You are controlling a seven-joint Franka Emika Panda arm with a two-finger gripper.
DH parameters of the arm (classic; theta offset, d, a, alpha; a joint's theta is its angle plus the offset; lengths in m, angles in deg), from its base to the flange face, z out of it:
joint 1: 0 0.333 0 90
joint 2: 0 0 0 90
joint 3: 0 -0.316 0.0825 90
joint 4: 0 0 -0.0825 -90
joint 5: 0 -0.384 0 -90
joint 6: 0 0 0.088 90
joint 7: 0 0.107 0 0
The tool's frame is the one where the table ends.
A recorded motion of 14 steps. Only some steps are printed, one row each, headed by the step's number.
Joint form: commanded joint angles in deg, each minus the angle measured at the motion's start. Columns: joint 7, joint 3, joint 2, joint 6, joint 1, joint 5, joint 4.
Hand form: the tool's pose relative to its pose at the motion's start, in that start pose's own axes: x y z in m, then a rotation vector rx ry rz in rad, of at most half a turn. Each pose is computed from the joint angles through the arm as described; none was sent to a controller.
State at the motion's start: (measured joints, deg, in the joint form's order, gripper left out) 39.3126 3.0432 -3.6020 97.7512 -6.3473 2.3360 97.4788
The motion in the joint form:
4: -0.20 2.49 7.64 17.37 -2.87 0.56 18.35
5: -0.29 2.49 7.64 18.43 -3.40 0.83 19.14
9: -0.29 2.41 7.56 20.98 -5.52 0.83 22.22
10: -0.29 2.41 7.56 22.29 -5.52 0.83 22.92
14: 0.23 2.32 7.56 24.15 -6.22 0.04 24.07
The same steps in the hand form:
4: 0.0038 0.0599 0.0566 0.0734 0.0849 0.0790
5: 0.0063 0.0641 0.0618 0.0727 0.0909 0.0842
9: 0.0121 0.0812 0.0852 0.0663 0.0805 0.1170
10: 0.0120 0.0808 0.0888 0.0727 0.0889 0.1164
14: 0.0138 0.0849 0.0956 0.0903 0.0910 0.1417

